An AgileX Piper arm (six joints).
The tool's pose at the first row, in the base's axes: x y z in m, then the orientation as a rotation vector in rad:
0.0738, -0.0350, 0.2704, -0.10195, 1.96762, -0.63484
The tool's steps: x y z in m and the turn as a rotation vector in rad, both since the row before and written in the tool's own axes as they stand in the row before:
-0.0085, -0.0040, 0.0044, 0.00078, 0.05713, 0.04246
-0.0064, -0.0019, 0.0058, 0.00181, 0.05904, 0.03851
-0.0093, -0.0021, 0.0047, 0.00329, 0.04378, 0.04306
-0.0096, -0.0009, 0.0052, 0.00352, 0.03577, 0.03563
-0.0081, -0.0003, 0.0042, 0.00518, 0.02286, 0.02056
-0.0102, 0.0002, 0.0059, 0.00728, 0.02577, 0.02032
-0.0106, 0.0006, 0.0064, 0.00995, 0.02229, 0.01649
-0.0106, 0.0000, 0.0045, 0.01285, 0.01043, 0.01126
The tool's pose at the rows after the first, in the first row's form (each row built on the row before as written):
0.0808, -0.0373, 0.2777, -0.04184, 2.01920, -0.61686
0.0885, -0.0395, 0.2815, 0.01649, 2.07160, -0.60181
0.0969, -0.0413, 0.2878, 0.07661, 2.10719, -0.58316
0.1062, -0.0428, 0.2934, 0.12718, 2.13513, -0.56805
0.1141, -0.0440, 0.2979, 0.15903, 2.15222, -0.56262
0.1247, -0.0456, 0.3029, 0.19290, 2.17135, -0.55954
0.1360, -0.0474, 0.3076, 0.22321, 2.18698, -0.56139
0.1458, -0.0491, 0.3134, 0.24567, 2.19143, -0.56931

